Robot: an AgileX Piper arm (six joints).
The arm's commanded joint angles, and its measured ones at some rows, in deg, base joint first. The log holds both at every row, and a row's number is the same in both.
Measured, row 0:
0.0 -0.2 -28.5 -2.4 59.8 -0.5
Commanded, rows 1 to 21:
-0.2 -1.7 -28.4 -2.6 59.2 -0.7
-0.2 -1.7 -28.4 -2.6 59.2 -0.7
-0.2 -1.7 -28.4 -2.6 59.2 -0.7
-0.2 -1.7 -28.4 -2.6 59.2 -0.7
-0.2 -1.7 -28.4 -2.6 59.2 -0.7
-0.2 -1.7 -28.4 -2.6 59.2 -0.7
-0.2 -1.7 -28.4 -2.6 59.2 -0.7
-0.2 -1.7 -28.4 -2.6 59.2 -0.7
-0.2 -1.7 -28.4 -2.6 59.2 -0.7
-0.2 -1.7 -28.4 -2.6 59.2 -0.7
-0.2 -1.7 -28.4 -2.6 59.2 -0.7
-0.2 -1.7 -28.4 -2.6 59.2 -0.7
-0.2 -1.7 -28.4 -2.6 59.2 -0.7
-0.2 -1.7 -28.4 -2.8 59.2 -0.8
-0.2 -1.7 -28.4 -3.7 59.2 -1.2
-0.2 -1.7 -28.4 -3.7 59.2 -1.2
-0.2 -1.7 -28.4 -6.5 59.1 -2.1
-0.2 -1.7 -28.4 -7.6 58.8 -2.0
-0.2 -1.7 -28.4 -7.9 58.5 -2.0
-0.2 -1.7 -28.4 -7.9 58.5 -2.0
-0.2 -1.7 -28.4 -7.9 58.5 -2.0
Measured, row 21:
0.0 -0.2 -28.5 -6.9 59.6 -1.6
